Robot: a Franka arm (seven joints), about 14 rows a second.
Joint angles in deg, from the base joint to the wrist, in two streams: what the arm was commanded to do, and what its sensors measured. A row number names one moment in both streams.
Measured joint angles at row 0:
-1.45 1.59 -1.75 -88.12 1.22 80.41 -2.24
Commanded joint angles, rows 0 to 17:
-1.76 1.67 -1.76 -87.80 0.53 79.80 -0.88
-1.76 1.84 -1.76 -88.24 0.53 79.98 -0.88
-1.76 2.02 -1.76 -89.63 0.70 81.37 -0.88
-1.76 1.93 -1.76 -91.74 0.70 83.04 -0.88
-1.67 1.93 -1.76 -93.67 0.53 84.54 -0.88
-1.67 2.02 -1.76 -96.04 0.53 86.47 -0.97
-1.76 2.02 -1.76 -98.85 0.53 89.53 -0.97
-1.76 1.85 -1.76 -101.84 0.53 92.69 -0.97
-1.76 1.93 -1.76 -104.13 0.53 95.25 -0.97
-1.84 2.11 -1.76 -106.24 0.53 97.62 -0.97
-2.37 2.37 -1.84 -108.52 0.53 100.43 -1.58
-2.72 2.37 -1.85 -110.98 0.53 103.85 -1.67
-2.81 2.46 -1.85 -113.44 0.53 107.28 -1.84
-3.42 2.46 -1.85 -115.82 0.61 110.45 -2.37
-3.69 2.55 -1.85 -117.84 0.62 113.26 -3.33
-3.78 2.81 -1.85 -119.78 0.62 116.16 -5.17
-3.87 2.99 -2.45 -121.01 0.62 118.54 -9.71
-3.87 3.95 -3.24 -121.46 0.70 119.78 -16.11
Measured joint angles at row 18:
-3.47 4.04 -2.26 -119.29 1.10 116.70 -7.99
